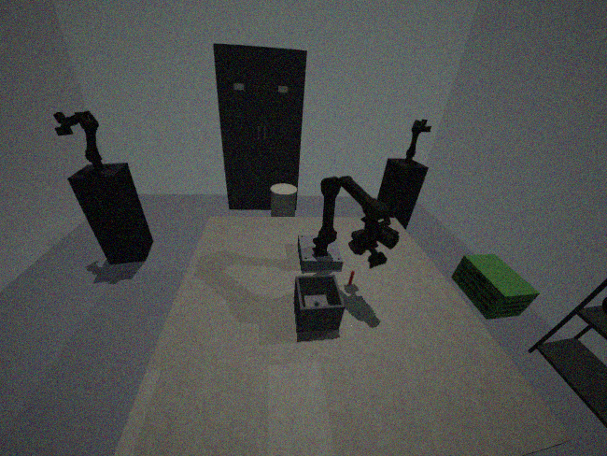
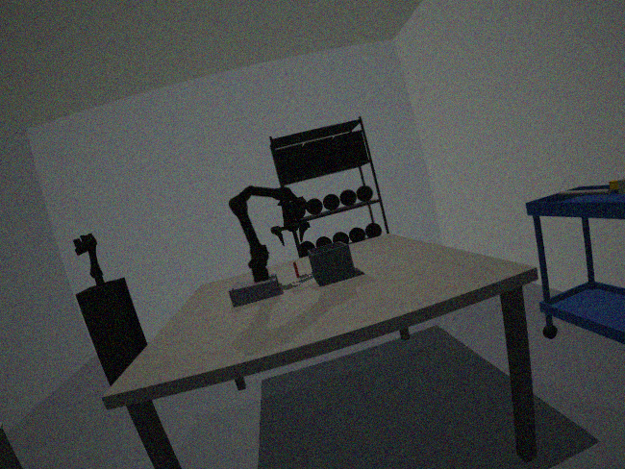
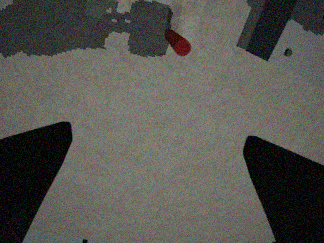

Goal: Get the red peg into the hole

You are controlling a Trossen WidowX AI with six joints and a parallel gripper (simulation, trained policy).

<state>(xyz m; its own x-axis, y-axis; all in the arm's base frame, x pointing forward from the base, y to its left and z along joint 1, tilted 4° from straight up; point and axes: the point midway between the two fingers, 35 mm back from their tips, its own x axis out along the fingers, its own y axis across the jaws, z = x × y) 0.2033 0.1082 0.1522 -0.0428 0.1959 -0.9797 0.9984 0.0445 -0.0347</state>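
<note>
Now: gripper tip 12 cm above the red peg, 3 cm to the left of it and 2 cm past it. Also, from my gripper tip: pale plate (24 cm to the right, 12 cm below, 9 cm ahead).
</note>
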